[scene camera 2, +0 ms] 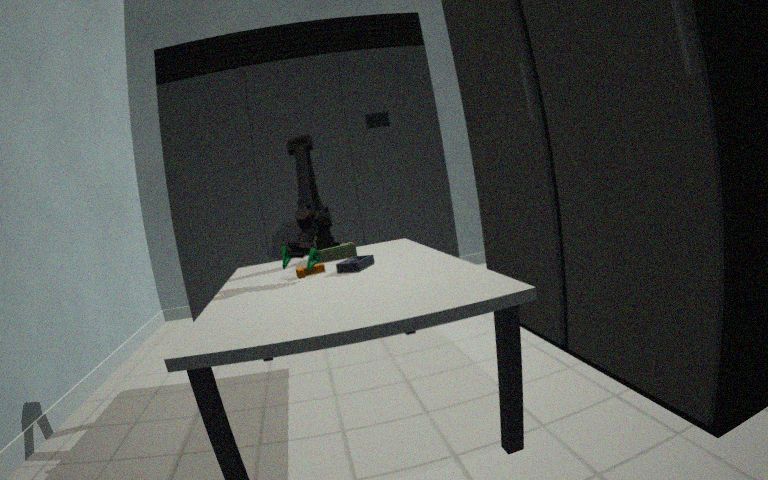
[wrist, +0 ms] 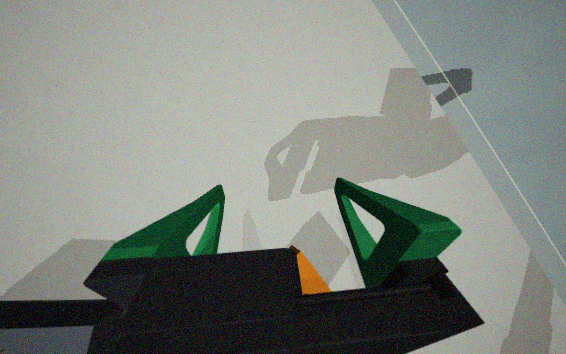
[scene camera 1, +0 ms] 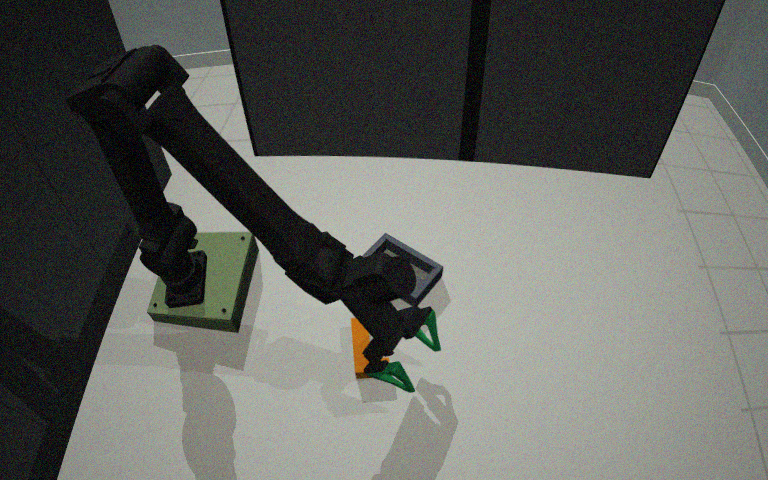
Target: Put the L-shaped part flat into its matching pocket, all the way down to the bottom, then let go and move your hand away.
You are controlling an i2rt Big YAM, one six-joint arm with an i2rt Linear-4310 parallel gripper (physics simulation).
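Places are measured from the arm's base along level axes (x up, y back, z right), in metres.
Where they show: gripper, between the fingertips: [scene camera 2: 295, 269] [wrist: 280, 186] [scene camera 1: 425, 370]; arm's base, origin of its link: [scene camera 2: 326, 248] [scene camera 1: 187, 280].
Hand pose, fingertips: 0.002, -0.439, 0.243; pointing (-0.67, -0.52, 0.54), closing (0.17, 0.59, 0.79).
Things, the pixels of their centre, and the offset from my fingertips, as dx, dy, dz. Level surfaces: height alone.
- orange L-shaped part, middle of its body: [wrist: 271, 317] [scene camera 1: 370, 347] [scene camera 2: 311, 271] -0.033, +0.085, -0.076
- dark grey-blue tray with the pocket, middle of its body: [scene camera 1: 400, 269] [scene camera 2: 355, 263] -0.029, +0.008, -0.234
- white table, height of its surface: dx -0.048
The orange L-shaped part [scene camera 1: 359, 346] [scene camera 2: 310, 271] [wrist: 311, 277] lies on the table, partly hidden by my hand in scene camera 1 and by the gripper body in the wrist view. The dark grey-blue tray with the pocket [scene camera 1: 430, 279] [scene camera 2: 355, 264] stands on the table beyond the part, partly covered by my wrist in scene camera 1; its corner [wrist: 47, 340] shows at the lower left of the wrist view. My gripper [scene camera 1: 426, 370] [scene camera 2: 298, 267] [wrist: 280, 186] has green fingers, wide open and empty, tilted above the table close to the part. The exact height is hard to tell.
The arm stands on a green base block [scene camera 1: 226, 277] [scene camera 2: 339, 250] at the robot's end of the white table [scene camera 1: 566, 283] [scene camera 2: 351, 305]. A tall dark cabinet [scene camera 1: 362, 79] [scene camera 2: 623, 186] stands beside the table. My forearm passes close to the tray.
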